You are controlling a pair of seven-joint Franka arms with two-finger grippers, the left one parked.
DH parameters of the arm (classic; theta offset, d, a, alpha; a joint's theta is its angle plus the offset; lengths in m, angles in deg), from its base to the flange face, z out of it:
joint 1: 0 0.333 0 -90
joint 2: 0 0 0 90
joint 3: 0 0.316 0.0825 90
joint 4: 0 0 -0.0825 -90
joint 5: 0 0.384 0 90
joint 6: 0 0 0.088 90
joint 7: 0 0.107 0 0
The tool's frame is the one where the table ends.
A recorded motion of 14 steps. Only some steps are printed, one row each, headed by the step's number.
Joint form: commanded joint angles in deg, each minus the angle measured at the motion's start. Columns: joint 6, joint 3, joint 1, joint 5, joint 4, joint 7, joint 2.
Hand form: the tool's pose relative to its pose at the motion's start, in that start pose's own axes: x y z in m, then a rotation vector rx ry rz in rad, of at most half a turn. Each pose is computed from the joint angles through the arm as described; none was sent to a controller.
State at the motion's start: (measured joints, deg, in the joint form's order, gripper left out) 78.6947 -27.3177 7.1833 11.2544 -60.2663 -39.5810 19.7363
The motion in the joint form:
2: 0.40 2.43 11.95 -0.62 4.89 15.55 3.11
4: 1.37 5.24 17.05 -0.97 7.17 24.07 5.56
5: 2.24 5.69 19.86 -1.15 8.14 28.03 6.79
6: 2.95 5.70 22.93 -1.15 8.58 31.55 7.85
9: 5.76 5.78 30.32 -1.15 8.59 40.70 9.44
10: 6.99 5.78 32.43 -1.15 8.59 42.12 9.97
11: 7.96 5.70 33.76 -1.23 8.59 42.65 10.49
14: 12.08 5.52 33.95 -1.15 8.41 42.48 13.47
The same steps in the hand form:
2: 0.0880 -0.1374 0.0032 -0.0256 0.0169 0.0109
4: 0.1257 -0.2158 0.0170 -0.0240 0.0252 0.0208
5: 0.1400 -0.2519 0.0236 -0.0296 0.0340 0.0315
6: 0.1511 -0.2881 0.0322 -0.0319 0.0357 0.0377
9: 0.1671 -0.3764 0.0481 -0.0304 0.0591 0.0665
10: 0.1705 -0.4021 0.0529 -0.0300 0.0719 0.0541
11: 0.1732 -0.4180 0.0576 -0.0326 0.0804 0.0410
14: 0.1924 -0.4226 0.0878 -0.0475 0.1005 0.0351

